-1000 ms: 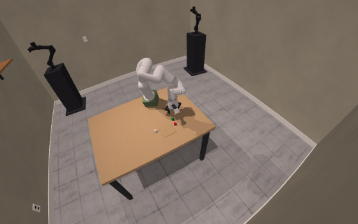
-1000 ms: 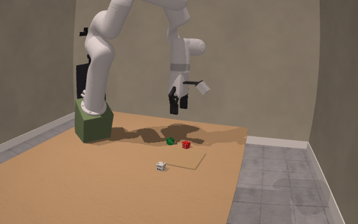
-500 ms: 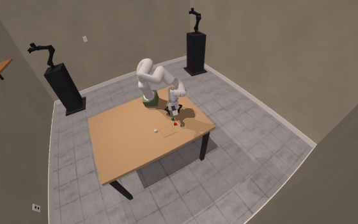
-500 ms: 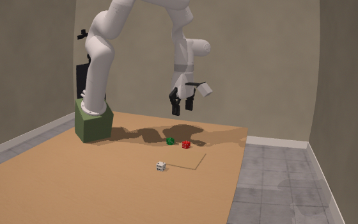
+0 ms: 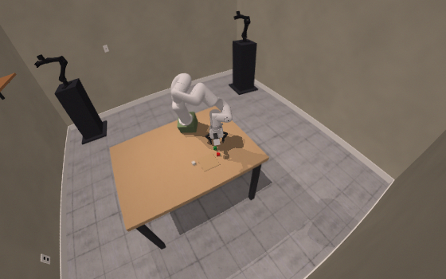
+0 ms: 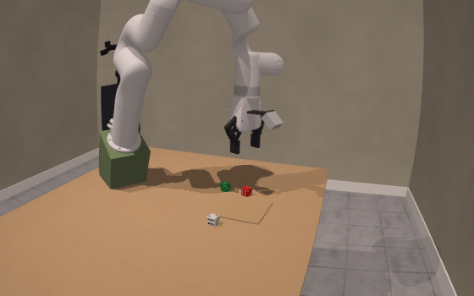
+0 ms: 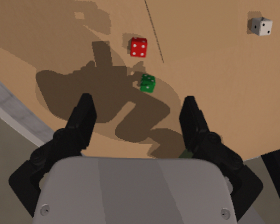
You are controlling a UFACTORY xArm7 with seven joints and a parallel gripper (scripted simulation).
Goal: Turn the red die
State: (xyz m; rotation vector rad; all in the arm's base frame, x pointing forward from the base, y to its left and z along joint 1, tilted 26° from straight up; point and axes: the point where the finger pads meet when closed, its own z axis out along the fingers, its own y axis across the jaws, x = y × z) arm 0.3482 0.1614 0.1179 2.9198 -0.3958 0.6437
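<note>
Right now my hand is 1 cm short of the red die and 14 cm above it. Round my hand: tan mat 4 cm ahead, 10 cm to the right, 15 cm below; then green die 6 cm behind, 14 cm below; then white die 1 cm ahead, 22 cm to the right, 14 cm below.
</note>
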